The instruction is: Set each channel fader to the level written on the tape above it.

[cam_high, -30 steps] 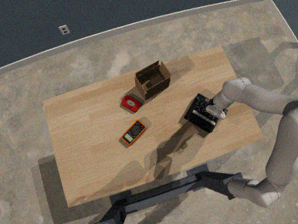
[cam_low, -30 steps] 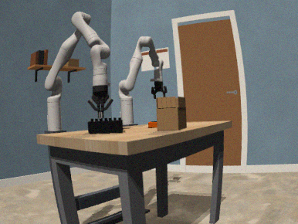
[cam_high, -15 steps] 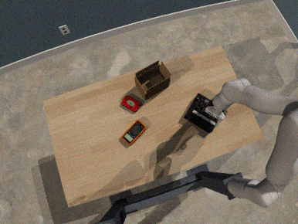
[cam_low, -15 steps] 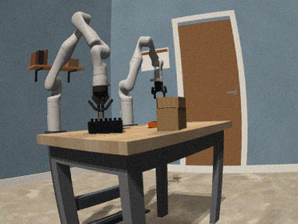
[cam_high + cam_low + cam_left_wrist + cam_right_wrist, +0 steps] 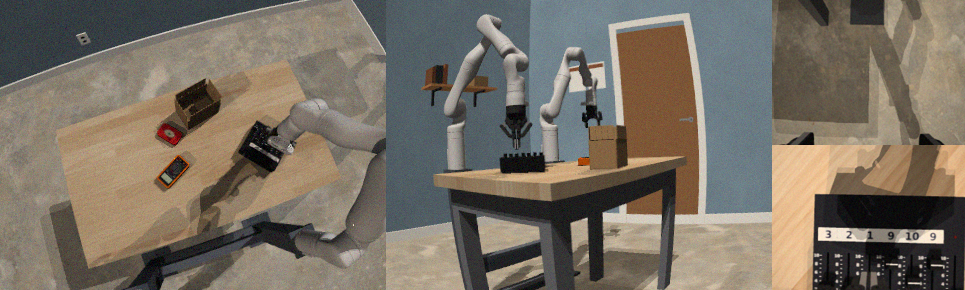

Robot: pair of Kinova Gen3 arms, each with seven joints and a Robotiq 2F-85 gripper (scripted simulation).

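Note:
Now: the fader 5 4 cm ahead of my right hand, 3 cm to the left of it and 4 cm below it. Round my right hand: fader 2: 1 cm behind, 3 cm to the right, 4 cm below; fader 3: 1 cm ahead, 2 cm to the right, 4 cm below; fader 4: 1 cm ahead, 2 cm to the left, 4 cm below.

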